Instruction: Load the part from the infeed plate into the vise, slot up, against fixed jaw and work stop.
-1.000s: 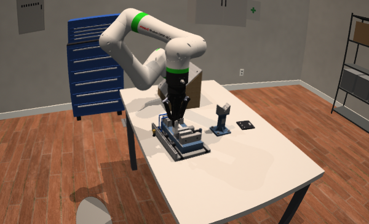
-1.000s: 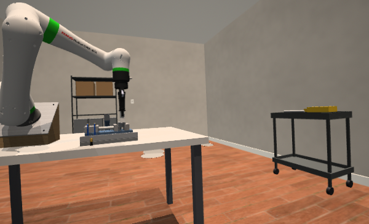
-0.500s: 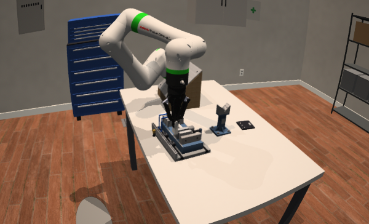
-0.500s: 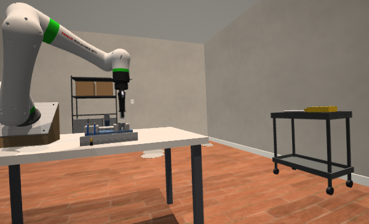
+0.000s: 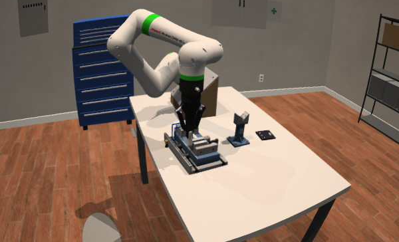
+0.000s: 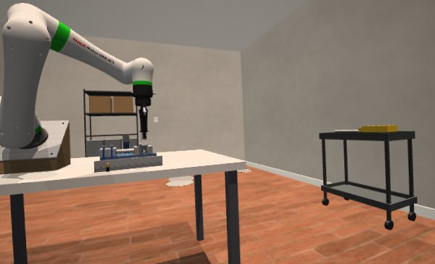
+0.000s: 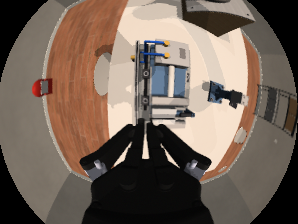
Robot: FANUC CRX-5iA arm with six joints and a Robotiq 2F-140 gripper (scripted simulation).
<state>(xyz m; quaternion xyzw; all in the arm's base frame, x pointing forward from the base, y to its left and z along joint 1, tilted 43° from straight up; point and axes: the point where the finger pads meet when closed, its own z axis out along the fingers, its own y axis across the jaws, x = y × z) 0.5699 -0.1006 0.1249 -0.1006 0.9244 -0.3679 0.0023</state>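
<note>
My gripper is now 5 cm to the right of the part, 4 cm above it and 1 cm past it. The rest, counted from my hand: dark infeed plate: 47 cm to the left, 15 cm behind, 13 cm below.
</note>
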